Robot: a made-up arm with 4 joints.
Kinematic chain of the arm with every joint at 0, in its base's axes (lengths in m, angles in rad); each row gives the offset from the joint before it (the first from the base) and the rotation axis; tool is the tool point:
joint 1: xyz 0 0 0.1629 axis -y
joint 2: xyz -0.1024 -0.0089 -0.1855 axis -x
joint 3: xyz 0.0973 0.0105 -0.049 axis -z
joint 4: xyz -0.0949 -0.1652 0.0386 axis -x
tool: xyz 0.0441 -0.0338 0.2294
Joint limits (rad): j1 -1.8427..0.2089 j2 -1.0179..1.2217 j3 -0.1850..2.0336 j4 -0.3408..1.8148
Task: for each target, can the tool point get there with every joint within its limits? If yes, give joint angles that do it. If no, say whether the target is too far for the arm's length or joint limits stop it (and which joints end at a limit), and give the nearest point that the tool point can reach.
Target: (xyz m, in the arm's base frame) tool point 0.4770 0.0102 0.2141
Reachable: no: joint limits stop it (at a limit: joint 1, joint 4) | nearest point 0.1541 0.0008 0.2175 | short by 0.323 m
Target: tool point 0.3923 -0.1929 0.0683
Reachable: no: joint limits stop it (at a limit: joint 1, joint 4) | nearest point 0.1284 -0.1076 0.1376 | short by 0.286 m
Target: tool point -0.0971 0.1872 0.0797
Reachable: yes | joints -0.4375 0.8822 1.7605 0.6260
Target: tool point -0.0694 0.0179 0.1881
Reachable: yes | joints -1.5697 -0.4336 0.5703 1.2493
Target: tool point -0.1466 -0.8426 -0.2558
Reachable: no: too far | nearest point -0.0937 -0.3252 -0.1046 | short by 0.542 m
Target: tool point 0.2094 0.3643 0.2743
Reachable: no: joint limits stop it (at a limit: joint 1, joint 3) | nearest point 0.0460 0.1822 0.3372 | short by 0.253 m
